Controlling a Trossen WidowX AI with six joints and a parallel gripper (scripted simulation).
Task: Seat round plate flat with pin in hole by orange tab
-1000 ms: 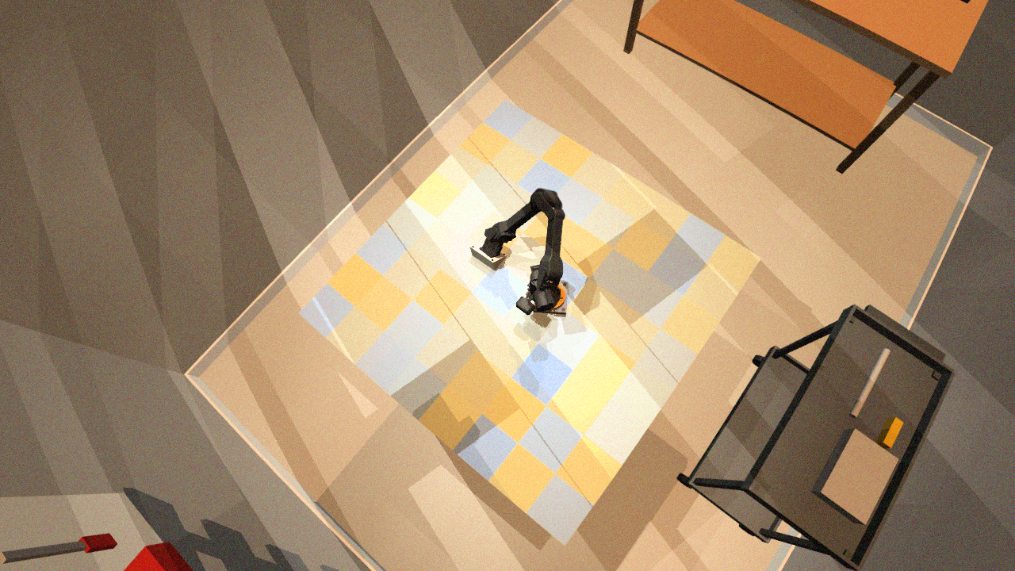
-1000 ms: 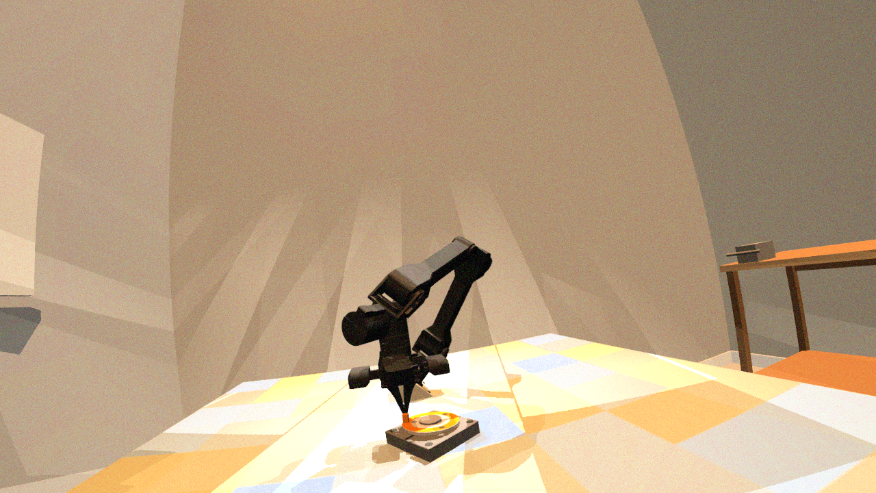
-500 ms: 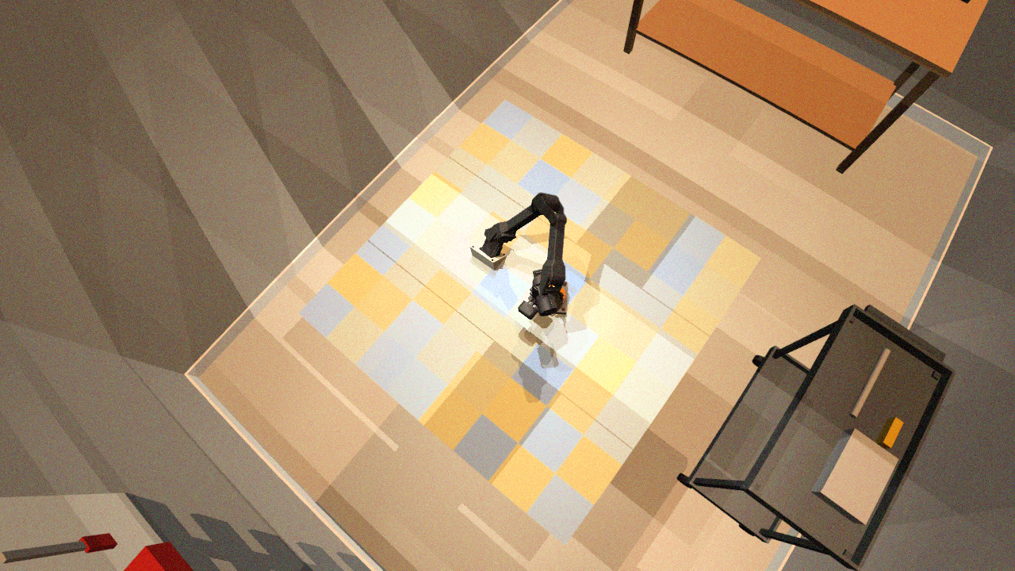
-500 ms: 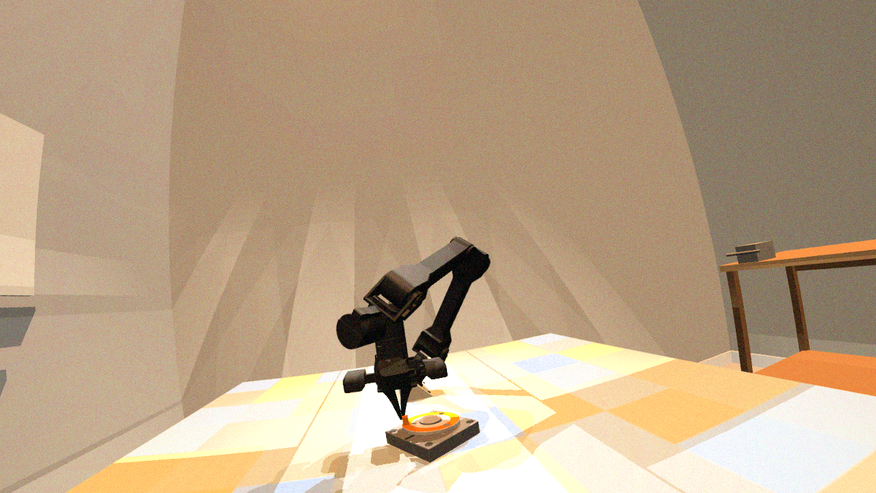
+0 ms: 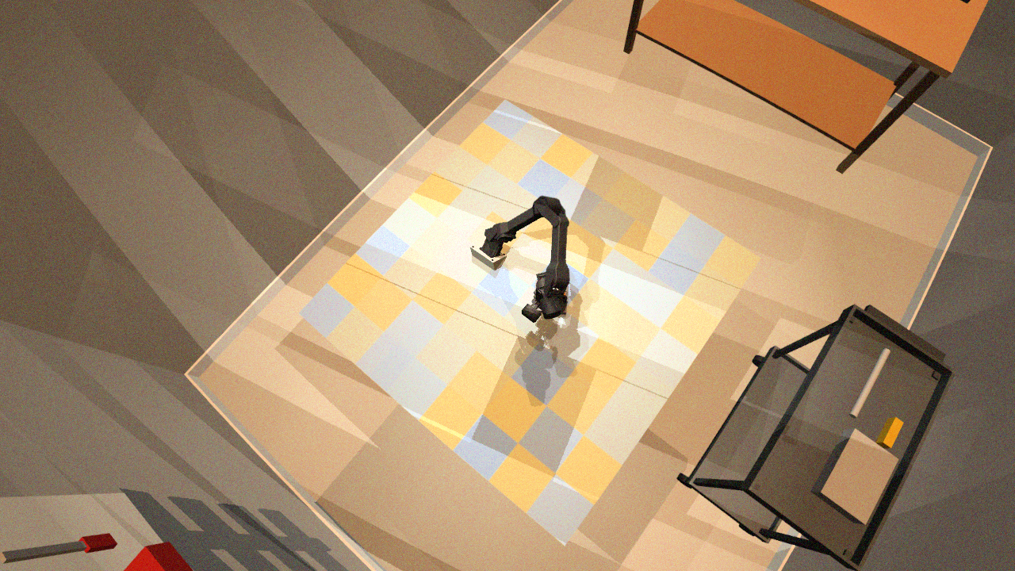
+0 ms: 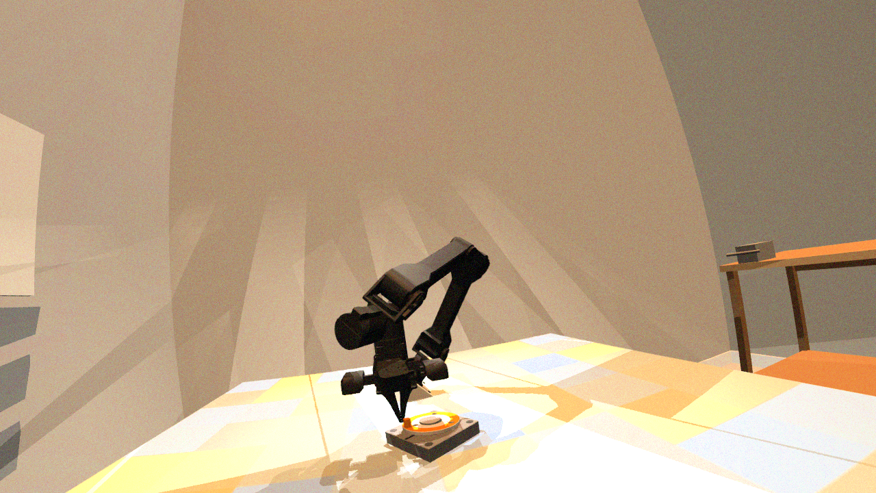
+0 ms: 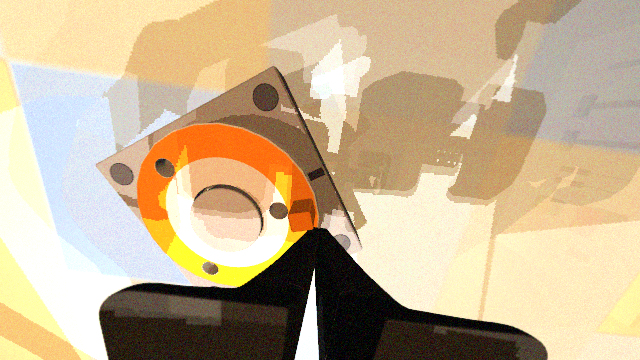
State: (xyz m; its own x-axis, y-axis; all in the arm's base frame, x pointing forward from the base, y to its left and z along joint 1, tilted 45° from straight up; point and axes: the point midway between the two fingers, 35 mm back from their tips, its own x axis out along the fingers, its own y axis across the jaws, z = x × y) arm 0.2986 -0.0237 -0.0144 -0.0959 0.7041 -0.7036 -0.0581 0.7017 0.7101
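My gripper tip is 50 mm to the right of the square grey base, 20 mm above it and 10 mm past it.
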